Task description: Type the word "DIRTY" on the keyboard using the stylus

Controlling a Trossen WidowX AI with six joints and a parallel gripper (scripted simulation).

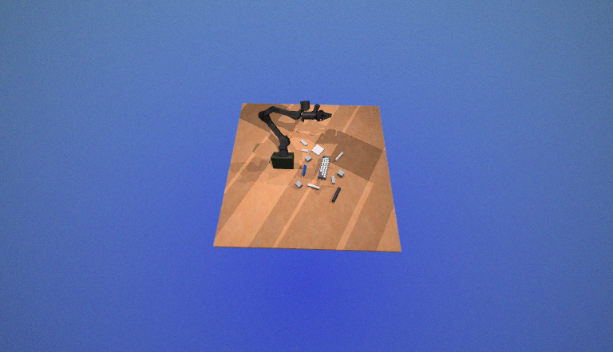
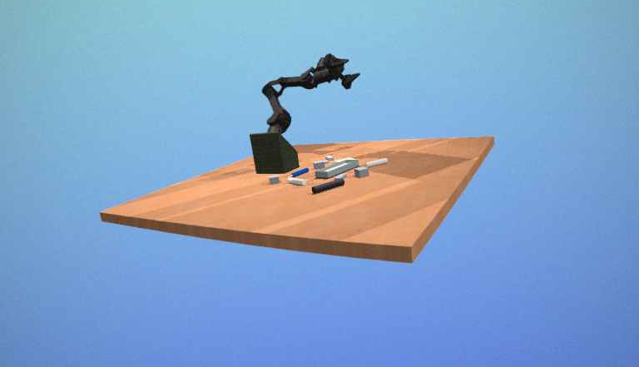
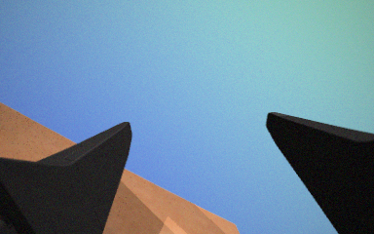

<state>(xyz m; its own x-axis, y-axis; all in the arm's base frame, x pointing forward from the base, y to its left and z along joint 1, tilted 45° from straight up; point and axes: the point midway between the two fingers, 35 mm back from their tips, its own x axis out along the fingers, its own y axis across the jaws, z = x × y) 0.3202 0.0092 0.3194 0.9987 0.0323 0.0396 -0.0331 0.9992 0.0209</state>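
My gripper tip is now 40 cm above the stylus, 30 cm to the left of it and 16 cm past it. Round my gripper tip: black bar (43 cm to the right, 39 cm below, 11 cm ahead); stylus tip (40 cm below, 33 cm to the right, 16 cm behind); grey block (40 cm to the right, 39 cm below, 19 cm behind).
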